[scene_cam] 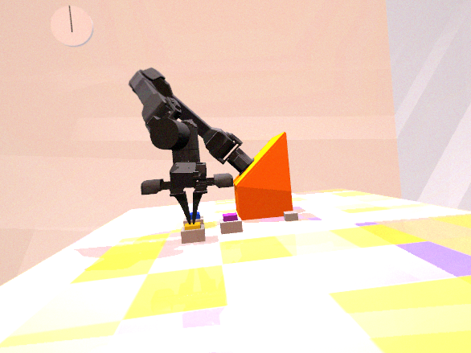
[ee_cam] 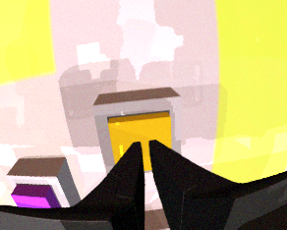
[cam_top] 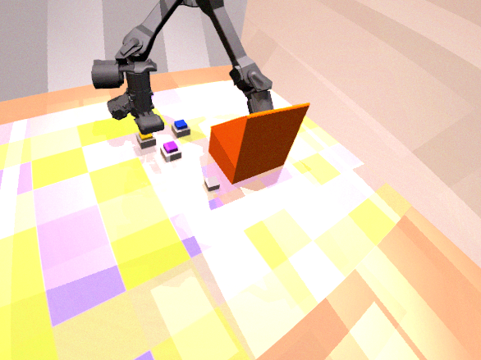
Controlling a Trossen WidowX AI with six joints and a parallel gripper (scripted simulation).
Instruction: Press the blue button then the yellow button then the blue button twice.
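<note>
Now: gripper tip right at the yellow button. From my gripper tip the other things lie so: blue button 110 mm behind, 20 mm to the right; then magenta button 80 mm to the left, 60 mm behind.
</note>
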